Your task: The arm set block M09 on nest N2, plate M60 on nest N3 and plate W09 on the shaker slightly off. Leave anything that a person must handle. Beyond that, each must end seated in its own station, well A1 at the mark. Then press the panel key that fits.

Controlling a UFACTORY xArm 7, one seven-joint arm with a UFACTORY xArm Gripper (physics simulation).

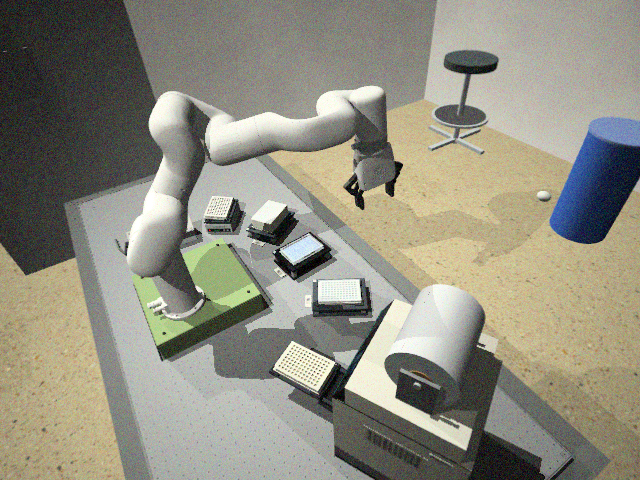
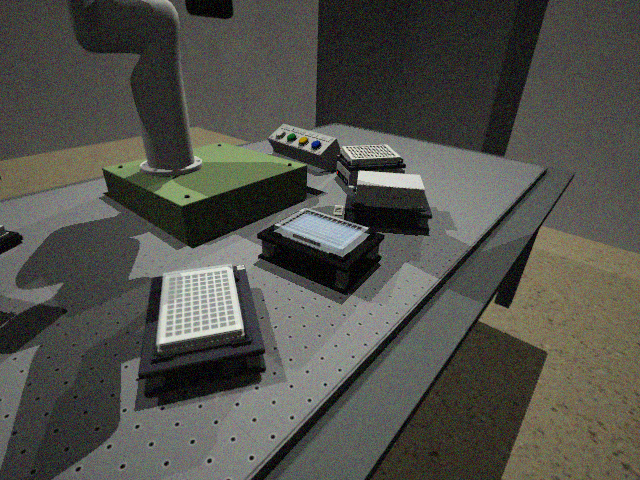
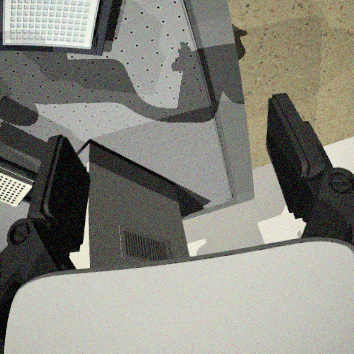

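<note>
My gripper (image 1: 375, 200) (image 3: 169, 136) is open and empty, high beyond the table's edge. A white block (image 1: 269, 215) (image 2: 390, 189) sits visibly tilted on a dark nest. A pale blue plate (image 1: 302, 249) (image 2: 321, 230) lies on the middle nest (image 2: 268, 238); one side looks slightly raised. A white plate (image 1: 339, 291) (image 2: 200, 304) (image 3: 47, 22) lies on the nest nearest the instrument. A white plate (image 1: 220, 207) (image 2: 370, 153) lies on the shaker (image 1: 219, 226); its exact seating is unclear. The panel (image 2: 300, 146) has white, green, yellow and blue keys. Labels and A1 marks are unreadable.
The beige instrument (image 1: 403, 423) (image 3: 135, 200) has a white cylinder (image 1: 439, 335) on top and a cream plate (image 1: 305, 366) (image 3: 12, 189) on its extended tray. The arm stands on a green base (image 1: 222, 273) (image 2: 242, 175). A stool (image 1: 470, 60) and blue cylinder (image 1: 594, 180) stand beyond the table.
</note>
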